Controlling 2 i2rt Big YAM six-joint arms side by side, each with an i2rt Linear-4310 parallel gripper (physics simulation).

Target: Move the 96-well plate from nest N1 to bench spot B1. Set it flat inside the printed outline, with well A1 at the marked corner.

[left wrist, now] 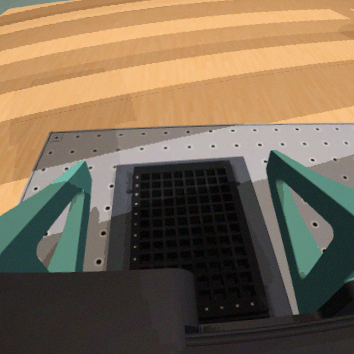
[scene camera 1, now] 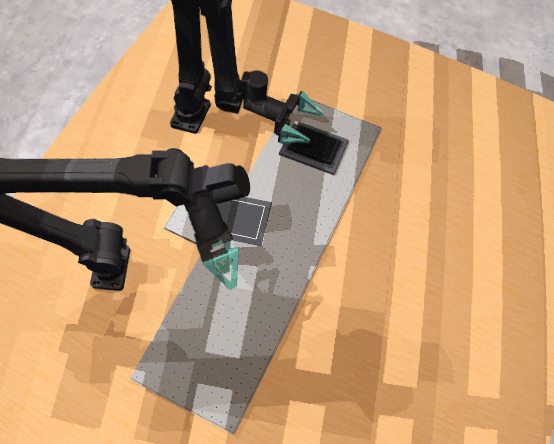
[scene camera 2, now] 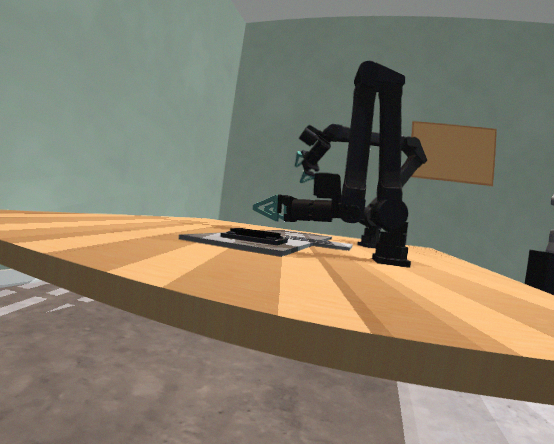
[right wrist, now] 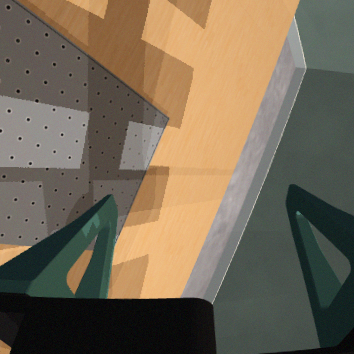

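Seen in the pictures: left gripper, fingertip midpoint: (left wrist: 178, 163) (scene camera 1: 316, 127) (scene camera 2: 258, 208); right gripper, fingertip midpoint: (scene camera 1: 229, 280) (scene camera 2: 298, 174) (right wrist: 200, 197); left arm's base, link origin: (scene camera 1: 190, 115) (scene camera 2: 389, 262); right arm's base, link origin: (scene camera 1: 111, 267) (scene camera 2: 370, 247).
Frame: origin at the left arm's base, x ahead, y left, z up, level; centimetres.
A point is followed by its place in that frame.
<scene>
The black 96-well plate (scene camera 1: 320, 144) {z 3.2, x 39.3, y -0.3 cm} (scene camera 2: 257, 233) {z 3.5, x 36.2, y 3.3 cm} (left wrist: 185, 215) {z 3.9, x 38.5, y -0.9 cm} sits flat in the dark grey nest (scene camera 1: 307, 159) {z 2.5, x 37.1, y -5.8 cm} (left wrist: 121, 225) {z 2.5, x 39.4, y 4.0 cm} near the board's upper end in scene camera 1. My left gripper (scene camera 1: 315, 127) {z 10.4, x 37.5, y -0.3 cm} (scene camera 2: 255, 207) {z 10.4, x 37.5, y -0.3 cm} (left wrist: 178, 163) {z 10.4, x 37.5, y -0.3 cm} is open and empty, above the plate, with its fingers to either side of it in the left wrist view. My right gripper (scene camera 1: 232, 286) {z 27.8, x 33.3, y -52.4 cm} (scene camera 2: 298, 173) {z 27.8, x 33.3, y -52.4 cm} (right wrist: 200, 197) {z 27.8, x 33.3, y -52.4 cm} is open and empty, high over the board. Bench spot B1 is a dark pad (scene camera 1: 247, 220) {z 1.5, x 27.4, y -27.8 cm} with a white outline (scene camera 1: 261, 222) {z 1.4, x 31.0, y -27.2 cm}, partly hidden by the right arm. The marked corner cannot be made out.
The perforated grey board (scene camera 1: 230, 320) {z 1.3, x 32.1, y -54.1 cm} (left wrist: 310, 145) {z 1.3, x 46.4, y -16.0 cm} (right wrist: 40, 85) {z 1.3, x 38.1, y -54.3 cm} runs diagonally over the wooden table (scene camera 1: 450, 200) {z 0.0, x 78.2, y -4.0 cm} (scene camera 2: 225, 280) {z 0.0, x 30.4, y 46.2 cm}. The right arm's forearm (scene camera 1: 207, 222) {z 38.0, x 27.5, y -46.4 cm} hangs across the pad's left side in scene camera 1. The left arm's base (scene camera 1: 189, 117) {z 4.6, x 1.8, y -3.9 cm} stands beyond the board.
</scene>
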